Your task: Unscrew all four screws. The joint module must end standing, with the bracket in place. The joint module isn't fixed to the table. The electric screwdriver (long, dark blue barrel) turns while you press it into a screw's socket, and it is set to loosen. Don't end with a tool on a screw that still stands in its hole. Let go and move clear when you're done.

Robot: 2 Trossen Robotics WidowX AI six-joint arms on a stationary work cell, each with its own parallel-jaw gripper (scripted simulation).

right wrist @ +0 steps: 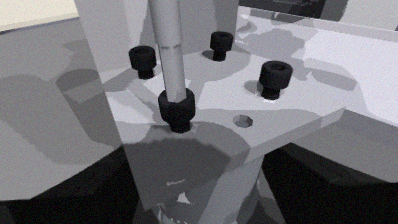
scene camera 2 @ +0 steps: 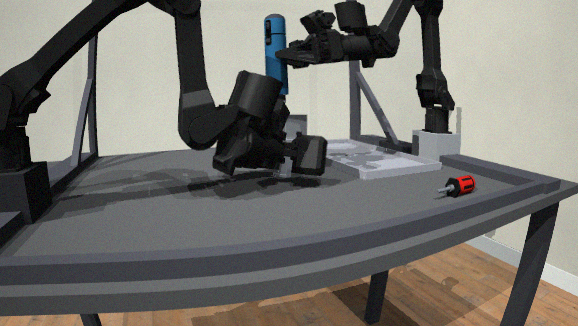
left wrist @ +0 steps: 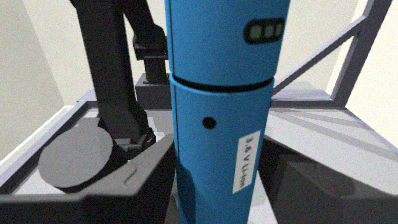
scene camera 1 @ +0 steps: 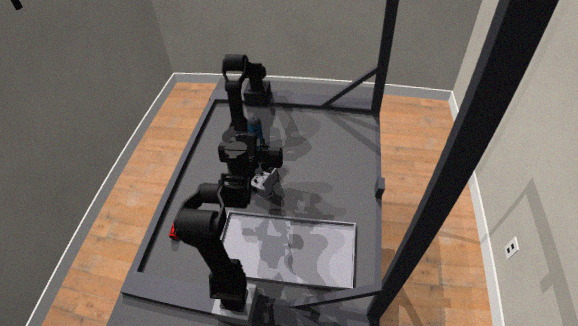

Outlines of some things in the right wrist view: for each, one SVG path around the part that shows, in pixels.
My right gripper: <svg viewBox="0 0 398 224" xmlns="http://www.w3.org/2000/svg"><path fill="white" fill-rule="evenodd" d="M123 145L76 175L31 199L0 201L0 224L132 224L140 196ZM265 154L262 170L286 224L398 224L398 182L390 183L320 156L291 142Z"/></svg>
A shallow pale tray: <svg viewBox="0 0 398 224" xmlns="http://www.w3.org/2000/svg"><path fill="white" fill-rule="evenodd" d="M238 6L235 45L266 62L282 61L288 63L293 67L293 77L346 105L347 107L341 118L331 124L398 150L398 31Z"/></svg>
A bracket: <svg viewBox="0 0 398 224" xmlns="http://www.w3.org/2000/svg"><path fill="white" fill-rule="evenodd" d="M74 0L144 211L338 121L346 108L344 104L291 76L289 86L280 90L278 99L264 99L262 97L263 85L259 83L261 67L266 61L235 45L239 0L179 0L185 87L194 93L196 113L193 119L190 120L190 131L182 134L172 132L170 124L161 118L158 97L165 90L148 0ZM234 123L237 121L245 121L249 123L250 127L237 127ZM131 48L150 46L155 50L157 65L152 69L153 78L139 79L138 70L134 70L131 67L128 54ZM216 31L228 32L233 35L232 48L226 52L225 60L220 62L213 61L214 50L210 48L211 34Z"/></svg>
A screw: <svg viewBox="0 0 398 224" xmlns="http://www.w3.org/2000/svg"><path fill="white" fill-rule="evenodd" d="M164 90L158 97L161 118L170 124L172 132L182 134L190 131L190 120L193 119L196 113L194 93L186 88L186 98L176 103L167 101Z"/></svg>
A screw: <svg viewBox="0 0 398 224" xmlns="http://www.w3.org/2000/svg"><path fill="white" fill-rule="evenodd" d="M267 61L262 65L259 83L263 85L262 97L268 100L276 100L279 97L280 90L289 86L293 68L288 63L282 61Z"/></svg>
